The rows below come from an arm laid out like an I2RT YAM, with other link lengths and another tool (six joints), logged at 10 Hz.
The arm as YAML. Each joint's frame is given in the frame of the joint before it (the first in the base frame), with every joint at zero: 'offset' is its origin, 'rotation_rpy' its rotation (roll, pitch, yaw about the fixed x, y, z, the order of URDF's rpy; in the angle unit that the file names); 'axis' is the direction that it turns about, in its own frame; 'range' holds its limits. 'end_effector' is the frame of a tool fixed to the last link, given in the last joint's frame.
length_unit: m
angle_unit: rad
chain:
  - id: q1
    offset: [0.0, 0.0, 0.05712]
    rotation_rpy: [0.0, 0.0, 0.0]
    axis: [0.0, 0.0, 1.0]
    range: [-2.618, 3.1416]
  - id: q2
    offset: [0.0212, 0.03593, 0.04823]
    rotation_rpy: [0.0, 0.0, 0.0]
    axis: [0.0, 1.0, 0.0]
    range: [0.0, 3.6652]
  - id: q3
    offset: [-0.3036, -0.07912, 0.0]
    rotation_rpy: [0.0, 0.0, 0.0]
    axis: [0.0, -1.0, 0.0]
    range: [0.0, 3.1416]
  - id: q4
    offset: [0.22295, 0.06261, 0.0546]
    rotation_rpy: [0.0, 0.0, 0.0]
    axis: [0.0, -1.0, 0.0]
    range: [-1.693, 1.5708]
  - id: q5
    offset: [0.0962, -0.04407, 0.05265]
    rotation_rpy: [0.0, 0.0, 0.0]
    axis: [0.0, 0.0, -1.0]
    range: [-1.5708, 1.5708]
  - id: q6
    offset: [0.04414, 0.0, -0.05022]
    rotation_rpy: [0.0, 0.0, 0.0]
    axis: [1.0, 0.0, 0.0]
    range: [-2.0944, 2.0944]
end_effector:
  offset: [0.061, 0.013, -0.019]
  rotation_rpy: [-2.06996, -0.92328, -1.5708]
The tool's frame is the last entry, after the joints.
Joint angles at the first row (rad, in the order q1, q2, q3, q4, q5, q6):
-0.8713 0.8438 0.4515 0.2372 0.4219 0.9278
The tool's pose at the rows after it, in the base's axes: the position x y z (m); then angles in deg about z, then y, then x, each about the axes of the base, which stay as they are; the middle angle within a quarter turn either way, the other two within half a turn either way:
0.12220, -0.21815, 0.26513, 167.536, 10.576, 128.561
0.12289, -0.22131, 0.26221, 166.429, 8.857, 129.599
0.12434, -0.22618, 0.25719, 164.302, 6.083, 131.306
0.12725, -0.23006, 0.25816, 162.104, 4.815, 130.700
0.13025, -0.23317, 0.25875, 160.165, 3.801, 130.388
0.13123, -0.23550, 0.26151, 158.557, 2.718, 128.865
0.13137, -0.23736, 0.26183, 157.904, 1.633, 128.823
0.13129, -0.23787, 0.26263, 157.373, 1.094, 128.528
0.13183, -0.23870, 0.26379, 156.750, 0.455, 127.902
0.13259, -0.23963, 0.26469, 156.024, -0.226, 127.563
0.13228, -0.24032, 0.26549, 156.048, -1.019, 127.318
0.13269, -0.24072, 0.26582, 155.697, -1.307, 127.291
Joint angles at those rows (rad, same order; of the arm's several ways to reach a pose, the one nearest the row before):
-0.8713 0.8459 0.4587 0.2100 0.4241 0.9390
-0.8714 0.8652 0.4727 0.1885 0.4382 0.9238
-0.8712 0.8975 0.4966 0.1520 0.4576 0.8953
-0.8708 0.9206 0.5059 0.1699 0.4602 0.8474
-0.8684 0.9408 0.5169 0.1782 0.4625 0.8094
-0.8674 0.9501 0.5170 0.2089 0.4704 0.7610
-0.8667 0.9587 0.5260 0.2034 0.4823 0.7450
-0.8658 0.9602 0.5291 0.2039 0.4877 0.7308
-0.8621 0.9641 0.5302 0.2144 0.4975 0.7112
-0.8585 0.9694 0.5353 0.2163 0.5063 0.6936
-0.8545 0.9718 0.5386 0.2163 0.5231 0.6874
-0.8530 0.9744 0.5426 0.2132 0.5262 0.6809

